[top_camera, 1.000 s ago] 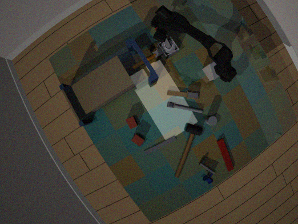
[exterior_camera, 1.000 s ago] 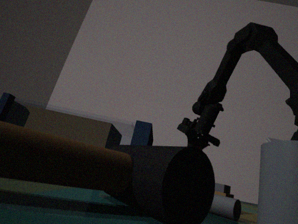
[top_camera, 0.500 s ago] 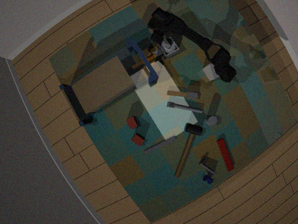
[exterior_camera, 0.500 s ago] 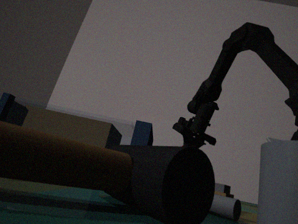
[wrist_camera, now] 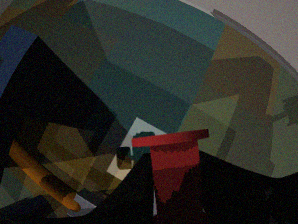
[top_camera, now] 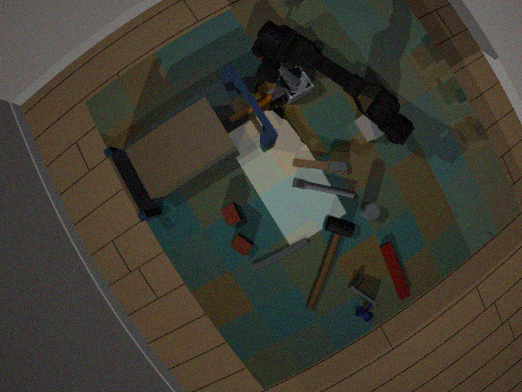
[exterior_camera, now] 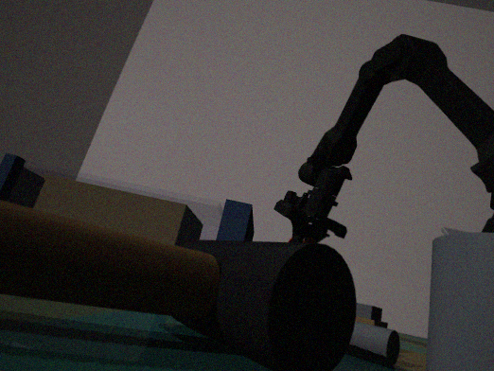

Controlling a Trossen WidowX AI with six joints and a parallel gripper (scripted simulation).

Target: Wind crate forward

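The red-knobbed crank lies 10 mm behind my gripper tip, 50 mm to the left of it and 30 mm below it. The rest, counted from my gripper tip: grey winch 40 mm behind, 100 mm to the left, 100 mm below; red knob 10 mm behind, 10 mm to the left; blue steel frame 130 mm ahead, 90 mm to the left, 30 mm below.
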